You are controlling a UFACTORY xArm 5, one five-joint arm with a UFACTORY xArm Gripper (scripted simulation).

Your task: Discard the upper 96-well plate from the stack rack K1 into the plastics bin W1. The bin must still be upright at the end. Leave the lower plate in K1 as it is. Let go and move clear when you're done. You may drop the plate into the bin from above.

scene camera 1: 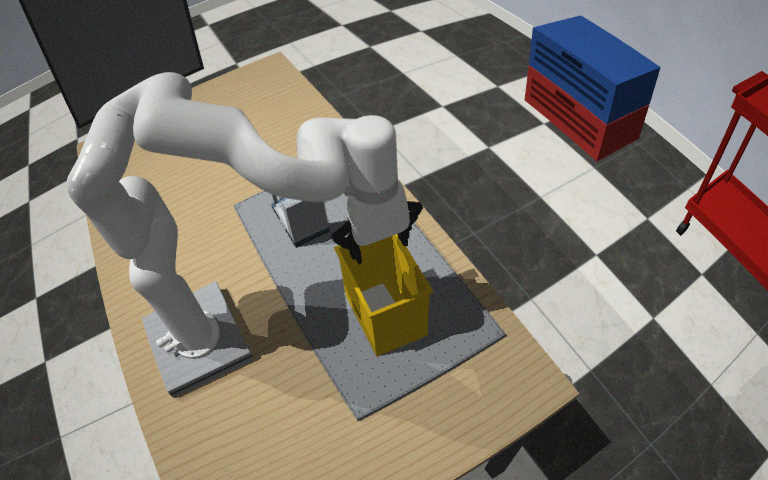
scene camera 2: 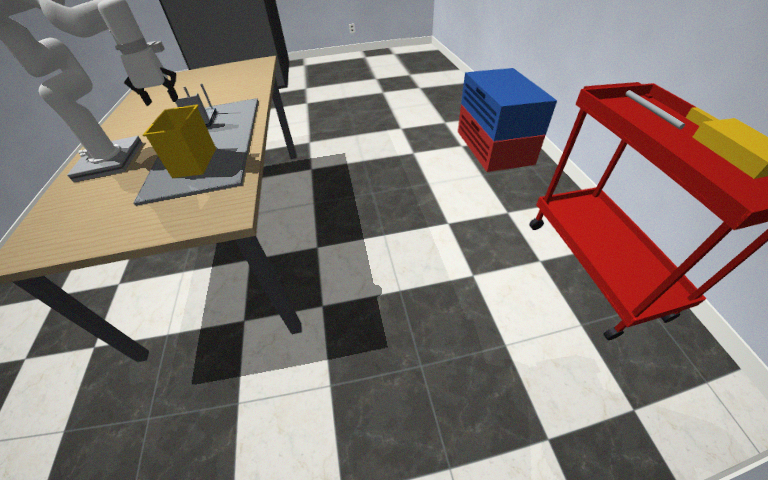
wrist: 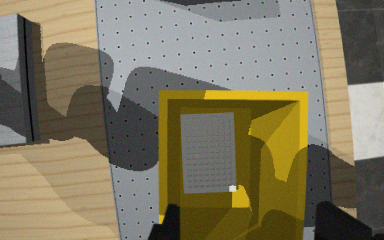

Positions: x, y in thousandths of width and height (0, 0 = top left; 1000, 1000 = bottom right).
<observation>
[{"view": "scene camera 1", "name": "my gripper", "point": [495, 520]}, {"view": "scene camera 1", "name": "yellow plastics bin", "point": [506, 547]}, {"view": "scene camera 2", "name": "my gripper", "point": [212, 214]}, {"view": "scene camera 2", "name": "yellow plastics bin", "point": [243, 314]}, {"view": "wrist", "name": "grey 96-well plate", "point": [533, 577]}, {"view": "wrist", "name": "yellow plastics bin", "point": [707, 531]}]
</observation>
